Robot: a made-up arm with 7 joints. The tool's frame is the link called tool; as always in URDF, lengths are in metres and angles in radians. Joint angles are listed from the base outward.
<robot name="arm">
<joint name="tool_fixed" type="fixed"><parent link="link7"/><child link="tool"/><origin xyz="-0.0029 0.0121 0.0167" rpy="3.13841 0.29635 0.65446"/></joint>
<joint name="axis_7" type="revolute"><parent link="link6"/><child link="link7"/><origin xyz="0.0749 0.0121 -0.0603"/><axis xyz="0 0.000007 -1"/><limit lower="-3.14" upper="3.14"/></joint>
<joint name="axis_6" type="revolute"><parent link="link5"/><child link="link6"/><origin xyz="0.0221 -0.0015 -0.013"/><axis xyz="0 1 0.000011"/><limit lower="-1.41" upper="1.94"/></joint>
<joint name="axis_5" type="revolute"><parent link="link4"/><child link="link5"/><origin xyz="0.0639 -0.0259 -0.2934"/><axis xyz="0 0.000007 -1"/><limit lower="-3.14" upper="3.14"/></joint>
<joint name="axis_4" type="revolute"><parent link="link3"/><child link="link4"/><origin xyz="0.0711 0.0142 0.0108"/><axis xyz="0 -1 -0.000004"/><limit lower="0.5" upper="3.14"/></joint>
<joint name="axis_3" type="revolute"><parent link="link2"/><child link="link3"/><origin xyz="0.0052 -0.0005 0.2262"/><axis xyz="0 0 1"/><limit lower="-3.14" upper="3.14"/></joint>
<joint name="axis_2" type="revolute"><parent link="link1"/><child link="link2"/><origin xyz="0.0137 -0.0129 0.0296"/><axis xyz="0 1 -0.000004"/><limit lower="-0.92" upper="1.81"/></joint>
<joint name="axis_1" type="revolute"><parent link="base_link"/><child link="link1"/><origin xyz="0.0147 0.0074 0.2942"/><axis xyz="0 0 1"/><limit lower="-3.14" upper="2.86"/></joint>
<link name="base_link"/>
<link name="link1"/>
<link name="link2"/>
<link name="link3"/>
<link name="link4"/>
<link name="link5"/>
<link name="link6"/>
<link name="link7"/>
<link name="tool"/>
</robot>
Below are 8 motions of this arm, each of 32 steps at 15 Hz.
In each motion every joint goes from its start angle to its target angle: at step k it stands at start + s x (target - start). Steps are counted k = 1, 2, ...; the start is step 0. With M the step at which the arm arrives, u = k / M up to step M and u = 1 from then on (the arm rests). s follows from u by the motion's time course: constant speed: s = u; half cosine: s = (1 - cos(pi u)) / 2; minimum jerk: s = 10 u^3 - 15 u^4 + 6 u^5.
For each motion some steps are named. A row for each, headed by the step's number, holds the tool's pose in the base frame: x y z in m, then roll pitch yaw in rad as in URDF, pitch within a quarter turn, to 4 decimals.
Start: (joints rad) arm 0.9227 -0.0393 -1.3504 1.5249 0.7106 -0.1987 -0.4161
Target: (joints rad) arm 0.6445 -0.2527 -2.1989 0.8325 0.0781 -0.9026 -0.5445
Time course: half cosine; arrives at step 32
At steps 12, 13, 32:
12: 0.2856 -0.3377 0.6275 1.9201 -1.0275 0.1342
13: 0.2688 -0.3510 0.6157 1.9026 -0.9985 0.0904
32: 0.0165 -0.4014 0.4304 1.7755 -0.5931 -0.4217

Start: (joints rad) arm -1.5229 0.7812 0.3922 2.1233 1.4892 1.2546 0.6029
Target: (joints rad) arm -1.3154 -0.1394 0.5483 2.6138 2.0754 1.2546 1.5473
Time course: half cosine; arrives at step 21
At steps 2, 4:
2: 0.1579 -0.6074 0.4649 -1.3831 0.1269 -1.2078
4: 0.1646 -0.5953 0.5132 -1.3385 0.0954 -1.1839

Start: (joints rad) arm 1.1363 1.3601 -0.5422 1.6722 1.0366 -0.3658 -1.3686
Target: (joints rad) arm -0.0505 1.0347 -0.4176 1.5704 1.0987 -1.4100 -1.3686
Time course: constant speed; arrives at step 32
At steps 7, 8, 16, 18, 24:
7: 0.5195 0.1846 0.1610 1.8250 0.4540 1.2197
8: 0.5244 0.1672 0.1659 1.7913 0.4396 1.1639
16: 0.5389 0.0256 0.2035 1.5415 0.3086 0.7325
18: 0.5359 -0.0093 0.2124 1.4842 0.2720 0.6286
24: 0.5121 -0.1097 0.2375 1.3231 0.1550 0.3260

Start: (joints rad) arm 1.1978 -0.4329 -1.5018 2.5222 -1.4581 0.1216 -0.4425
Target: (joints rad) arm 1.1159 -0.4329 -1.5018 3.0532 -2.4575 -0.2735 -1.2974
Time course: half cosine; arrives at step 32
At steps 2, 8, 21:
2: 0.1908 -0.2068 0.8713 0.7714 -0.0538 0.2284
8: 0.1721 -0.2051 0.8729 0.6184 0.0393 0.0203
21: 0.0905 -0.2047 0.8676 0.0191 0.1115 -1.0593

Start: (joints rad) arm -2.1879 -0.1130 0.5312 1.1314 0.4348 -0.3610 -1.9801
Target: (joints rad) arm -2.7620 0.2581 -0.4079 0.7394 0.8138 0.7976 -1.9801
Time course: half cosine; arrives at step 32
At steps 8, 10, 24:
8: -0.1828 -0.3899 0.5556 1.6820 0.6694 -0.5756
10: -0.2338 -0.3725 0.5268 1.8598 0.6393 -0.5586
24: -0.4233 -0.0266 0.2877 2.8906 0.0069 -0.9731

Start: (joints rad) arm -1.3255 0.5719 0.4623 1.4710 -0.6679 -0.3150 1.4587
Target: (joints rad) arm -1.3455 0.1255 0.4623 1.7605 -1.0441 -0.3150 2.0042
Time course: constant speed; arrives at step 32
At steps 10, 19, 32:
10: 0.3518 -0.3852 0.5276 -2.3120 -0.9661 -1.4494
19: 0.3417 -0.3516 0.6024 -2.1348 -1.1013 -1.5970
32: 0.3213 -0.2834 0.6962 -1.6936 -1.2605 -1.9861

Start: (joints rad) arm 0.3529 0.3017 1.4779 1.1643 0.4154 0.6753 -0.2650
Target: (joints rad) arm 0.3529 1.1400 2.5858 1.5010 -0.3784 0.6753 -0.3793
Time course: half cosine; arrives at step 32
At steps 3, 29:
3: -0.0288 0.4759 0.4945 -2.9773 -0.4432 2.4221
29: 0.0526 0.2540 0.8122 1.6526 -0.8450 -2.1157

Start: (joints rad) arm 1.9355 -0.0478 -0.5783 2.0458 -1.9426 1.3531 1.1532
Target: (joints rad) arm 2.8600 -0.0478 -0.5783 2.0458 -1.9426 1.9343 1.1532
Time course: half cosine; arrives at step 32
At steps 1, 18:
1: 0.1331 0.3993 0.8009 1.2837 -0.9983 1.4458
18: -0.0573 0.3964 0.8029 1.6393 -1.0818 1.4037

